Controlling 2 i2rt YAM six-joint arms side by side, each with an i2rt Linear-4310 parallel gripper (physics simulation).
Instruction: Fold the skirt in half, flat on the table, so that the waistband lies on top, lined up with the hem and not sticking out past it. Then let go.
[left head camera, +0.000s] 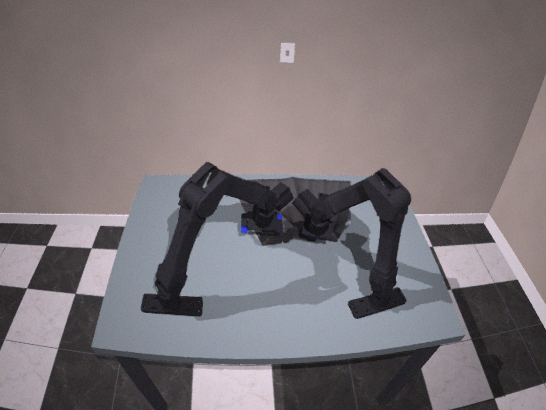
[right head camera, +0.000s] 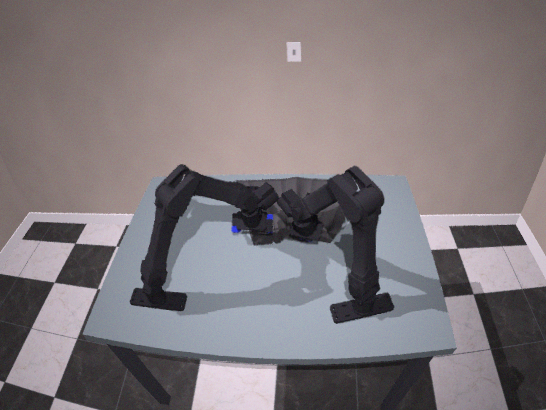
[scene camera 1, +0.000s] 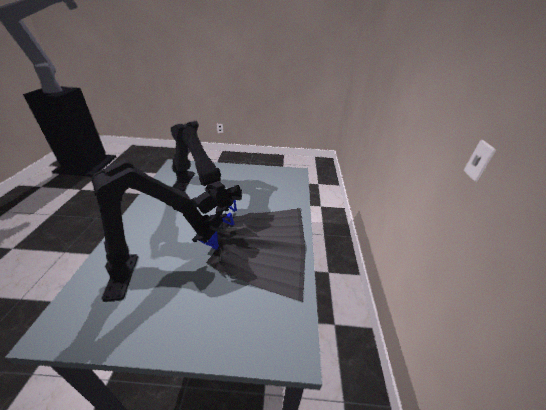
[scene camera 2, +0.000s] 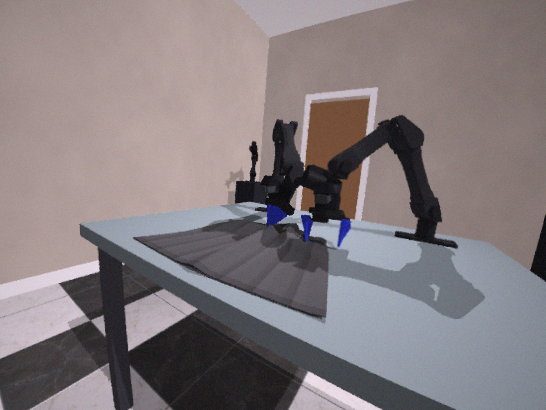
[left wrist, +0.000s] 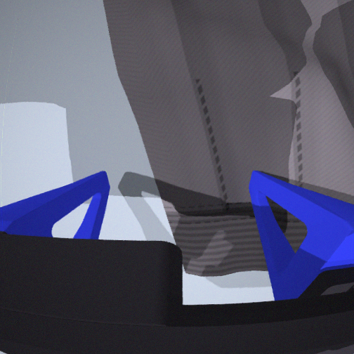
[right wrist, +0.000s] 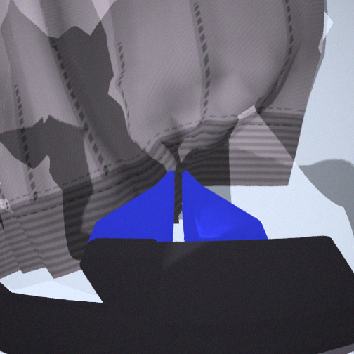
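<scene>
The dark grey pleated skirt (left head camera: 325, 186) (right head camera: 295, 184) (scene camera 1: 280, 255) (scene camera 2: 240, 270) lies spread on the table, its wide hem (scene camera 1: 304, 250) near the table edge by the wall. The striped waistband (left wrist: 225, 245) (right wrist: 265, 155) is at the narrower end, near the grippers. My left gripper (left head camera: 262, 223) (scene camera 1: 231, 212) (scene camera 2: 323, 243) (left wrist: 178, 178) is wide open above the waistband's end; one finger is over bare table, the other over cloth. My right gripper (scene camera 1: 215, 245) (scene camera 2: 271, 222) (right wrist: 177, 178) is shut on a pinched, bunched fold of the waistband. The arms hide part of the skirt in both head views.
The blue-grey table (left head camera: 240, 330) (right head camera: 240, 330) (scene camera 1: 225, 335) carries both arm bases. The two wrists are close together over the skirt. A wall stands beyond the hem side. A black pedestal (scene camera 1: 67, 130) with another arm stands away from the table.
</scene>
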